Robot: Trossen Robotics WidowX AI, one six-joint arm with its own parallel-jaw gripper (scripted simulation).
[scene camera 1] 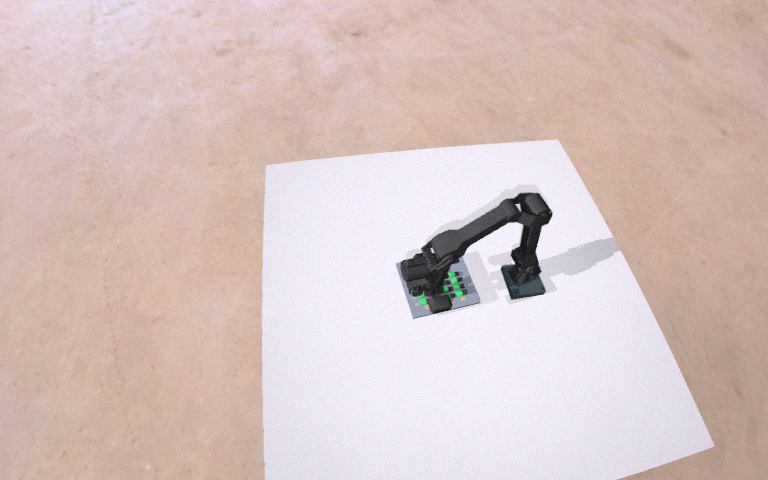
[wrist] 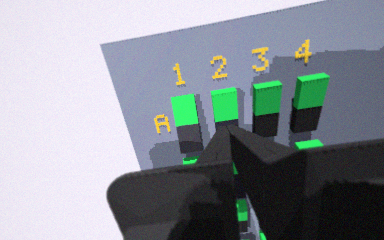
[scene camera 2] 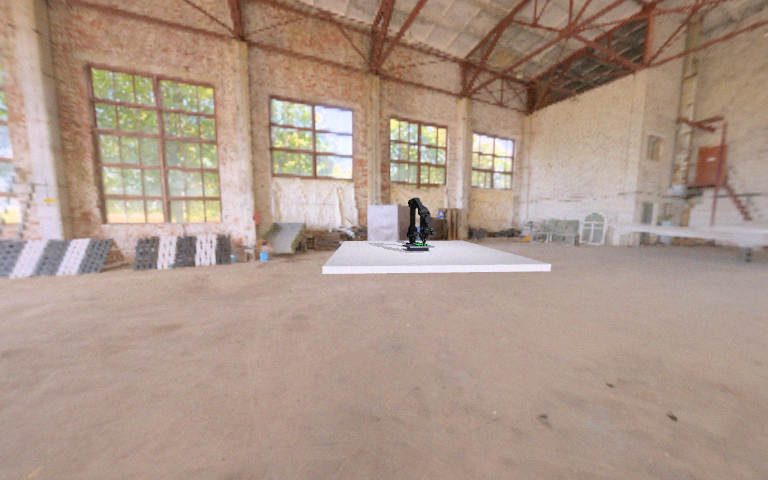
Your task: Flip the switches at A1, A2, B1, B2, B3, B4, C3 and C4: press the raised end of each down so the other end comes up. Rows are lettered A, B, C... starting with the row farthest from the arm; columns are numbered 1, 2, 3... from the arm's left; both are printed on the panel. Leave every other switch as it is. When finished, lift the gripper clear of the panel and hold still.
Path:
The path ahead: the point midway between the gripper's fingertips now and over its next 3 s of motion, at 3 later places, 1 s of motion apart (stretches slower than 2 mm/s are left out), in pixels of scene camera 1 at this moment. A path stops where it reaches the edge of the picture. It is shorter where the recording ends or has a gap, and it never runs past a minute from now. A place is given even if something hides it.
My gripper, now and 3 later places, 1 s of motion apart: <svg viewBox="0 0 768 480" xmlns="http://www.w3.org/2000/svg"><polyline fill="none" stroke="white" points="426,294 437,294 435,298 435,298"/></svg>

